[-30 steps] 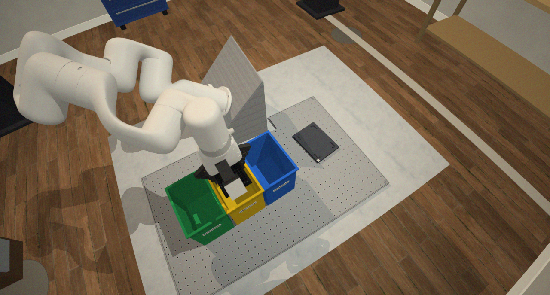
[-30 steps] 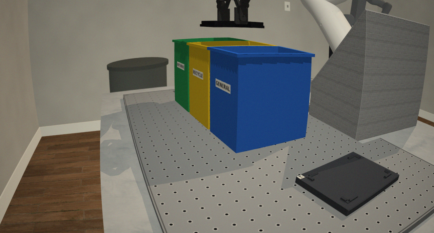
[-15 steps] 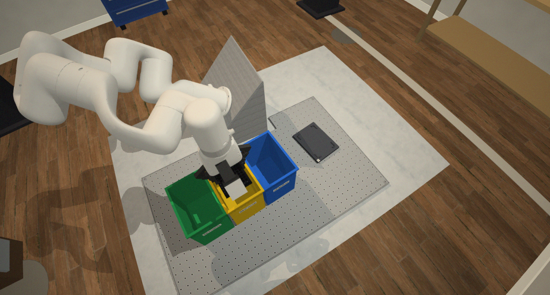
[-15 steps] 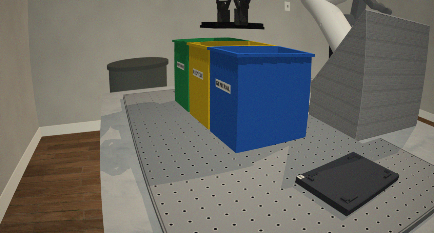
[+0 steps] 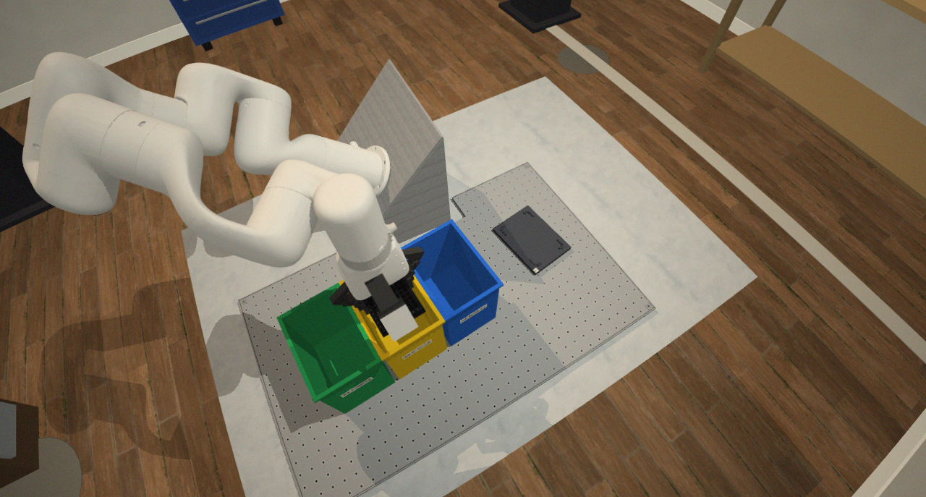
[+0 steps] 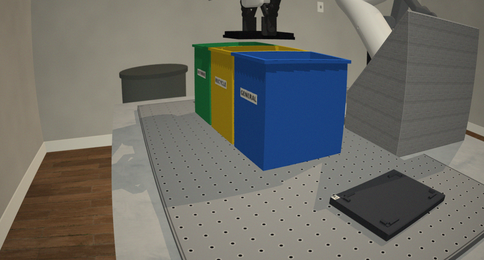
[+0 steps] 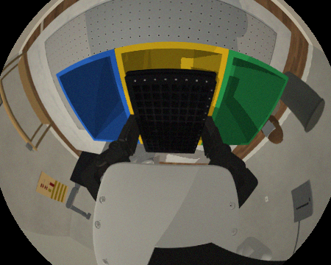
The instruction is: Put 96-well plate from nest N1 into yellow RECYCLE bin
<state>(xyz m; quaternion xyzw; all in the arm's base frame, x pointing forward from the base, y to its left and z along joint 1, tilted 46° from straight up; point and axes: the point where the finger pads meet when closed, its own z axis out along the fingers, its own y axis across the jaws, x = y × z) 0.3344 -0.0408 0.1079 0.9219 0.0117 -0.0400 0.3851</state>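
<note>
The black 96-well plate lies 1 cm below my hand. Also, from my hand: green bin 1 cm ahead, 13 cm to the right, 13 cm below; then blue general bin 1 cm behind, 13 cm to the left, 13 cm below; then yellow recycle bin 13 cm below.
</note>
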